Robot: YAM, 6 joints.
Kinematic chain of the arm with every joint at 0, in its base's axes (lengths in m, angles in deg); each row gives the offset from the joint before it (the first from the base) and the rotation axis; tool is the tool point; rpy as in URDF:
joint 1: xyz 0 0 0.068 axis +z
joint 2: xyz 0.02 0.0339 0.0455 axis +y
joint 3: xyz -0.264 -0.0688 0 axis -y
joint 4: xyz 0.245 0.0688 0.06 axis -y
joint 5: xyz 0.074 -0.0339 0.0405 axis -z
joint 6: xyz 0.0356 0 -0.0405 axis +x
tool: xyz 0 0 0 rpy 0 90 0
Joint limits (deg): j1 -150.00..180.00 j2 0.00..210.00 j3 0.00..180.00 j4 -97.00..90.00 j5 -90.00..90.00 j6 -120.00..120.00
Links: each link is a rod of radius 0.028 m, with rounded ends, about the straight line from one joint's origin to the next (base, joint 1, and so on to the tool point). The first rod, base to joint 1, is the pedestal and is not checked.
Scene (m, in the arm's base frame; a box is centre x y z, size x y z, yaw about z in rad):
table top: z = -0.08
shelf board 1: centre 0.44 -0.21 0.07 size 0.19 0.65 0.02 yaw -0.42
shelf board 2: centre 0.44 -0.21 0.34 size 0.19 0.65 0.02 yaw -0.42
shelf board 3: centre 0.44 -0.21 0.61 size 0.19 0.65 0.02 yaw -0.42
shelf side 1: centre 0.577 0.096 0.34 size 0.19 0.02 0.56 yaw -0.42
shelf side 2: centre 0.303 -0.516 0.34 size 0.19 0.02 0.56 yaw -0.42
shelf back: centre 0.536 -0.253 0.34 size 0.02 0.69 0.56 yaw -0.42
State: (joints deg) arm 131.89 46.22 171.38 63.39 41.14 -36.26
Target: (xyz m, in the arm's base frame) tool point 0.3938 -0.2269 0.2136
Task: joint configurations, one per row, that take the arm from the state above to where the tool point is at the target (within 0.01 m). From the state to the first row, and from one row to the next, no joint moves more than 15 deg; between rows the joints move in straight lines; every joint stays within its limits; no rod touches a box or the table.
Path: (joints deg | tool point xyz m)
1: 117.43 49.34 158.67 61.22 43.18 -36.26 | 0.2005 -0.3335 0.5415
2: 102.97 52.46 145.96 59.04 45.23 -36.26 | 0.0928 -0.2902 0.6094
3: 88.51 55.58 133.24 56.87 47.27 -36.26 | 0.0208 -0.2049 0.6534
4: 74.05 58.70 120.53 54.69 49.31 -36.26 | -0.0009 -0.1014 0.6704
5: 59.58 61.81 107.82 52.52 51.36 -36.26 | 0.0280 -0.0072 0.6593
6: 45.12 64.93 95.11 50.35 53.40 -36.26 | 0.0946 0.0545 0.6216
7: 30.66 68.05 82.40 48.17 55.44 -36.26 | 0.1760 0.0703 0.5608
8: 16.20 71.17 69.68 46.00 57.49 -36.26 | 0.2462 0.0403 0.4823
9: 1.74 74.29 56.97 43.82 59.53 -36.26 | 0.2835 -0.0221 0.3931
10: -12.72 77.41 44.26 41.65 61.57 -36.26 | 0.2763 -0.0945 0.3009
11: -27.18 80.53 31.55 39.48 63.62 -36.26 | 0.2267 -0.1523 0.2136
12: -26.89 92.89 45.38 40.23 60.54 -36.26 | 0.2837 -0.1786 0.2254
13: -26.59 105.24 59.20 40.99 57.46 -36.26 | 0.3402 -0.2038 0.2253
14: -26.30 117.60 73.03 41.74 54.38 -36.26 | 0.3938 -0.2269 0.2136

